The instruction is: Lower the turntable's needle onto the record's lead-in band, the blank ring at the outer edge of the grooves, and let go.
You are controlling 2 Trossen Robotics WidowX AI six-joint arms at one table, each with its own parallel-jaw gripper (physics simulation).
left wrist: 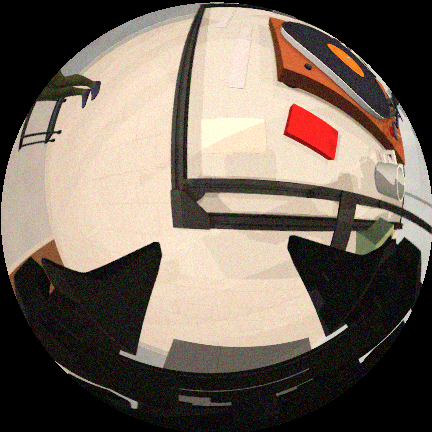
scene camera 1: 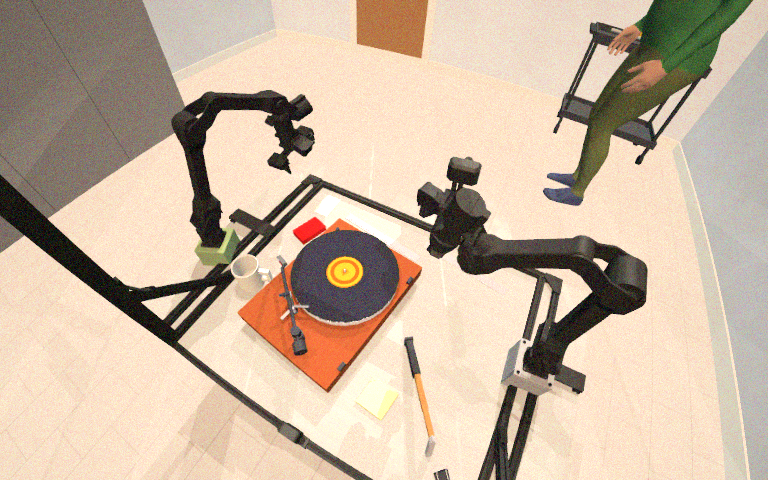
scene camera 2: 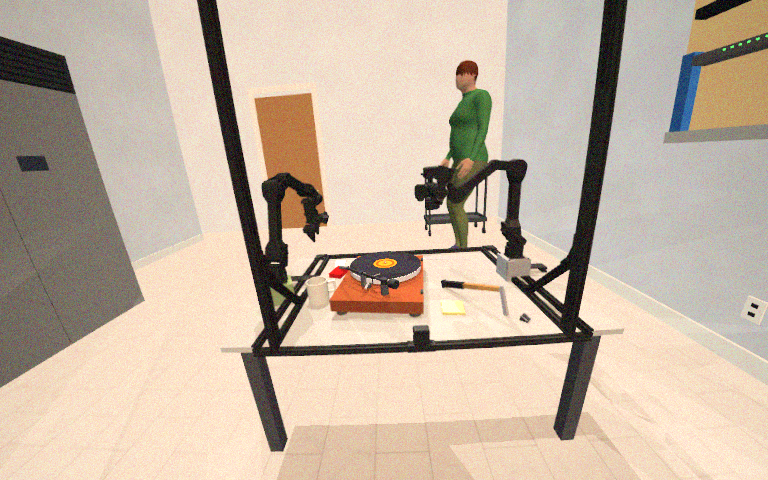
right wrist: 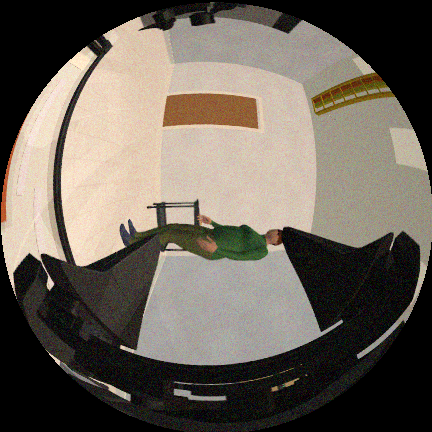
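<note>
The orange turntable stands on the table with a dark record on its platter. The tonearm lies beside the record at its left in scene camera 1, with its head end outside the record's edge. The needle is too small to see. My left gripper is open and empty, high beyond the table's far left corner. My right gripper is open and empty, raised at the far right, away from the turntable; its fingers are hard to make out in the scene views.
A white mug stands near the tonearm's head end. A red box lies by the turntable's far left side. A hammer and yellow notes lie to its right. Black rails border the table.
</note>
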